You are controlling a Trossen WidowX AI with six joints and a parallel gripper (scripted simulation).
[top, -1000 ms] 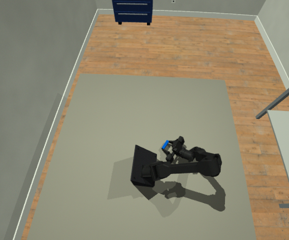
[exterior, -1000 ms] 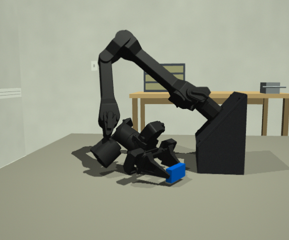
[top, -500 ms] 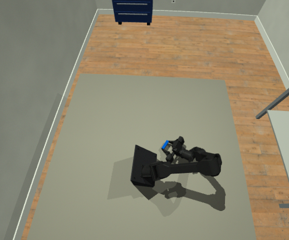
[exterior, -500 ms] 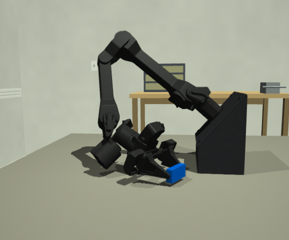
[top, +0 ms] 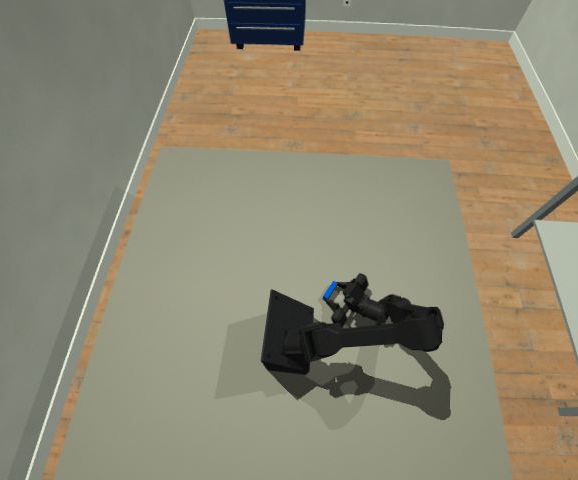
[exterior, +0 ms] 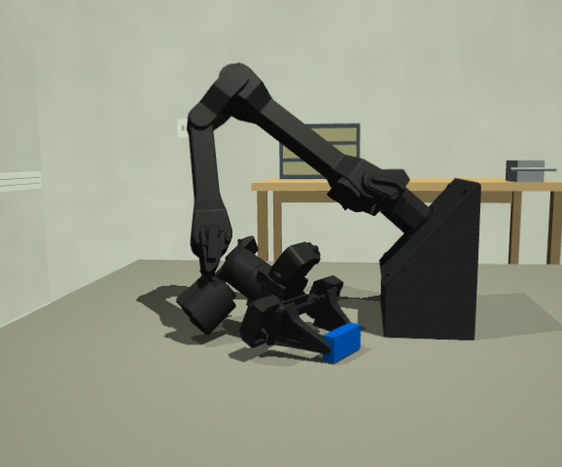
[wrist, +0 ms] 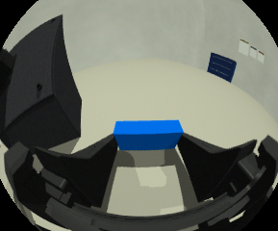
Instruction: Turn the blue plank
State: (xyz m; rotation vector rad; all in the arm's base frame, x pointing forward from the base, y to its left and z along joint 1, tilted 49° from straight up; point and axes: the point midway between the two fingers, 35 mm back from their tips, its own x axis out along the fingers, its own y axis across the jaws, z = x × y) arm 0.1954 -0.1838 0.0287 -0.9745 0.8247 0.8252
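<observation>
The blue plank is 3 cm to the left of my hand, 1 cm below it and 1 cm ahead of it.
</observation>
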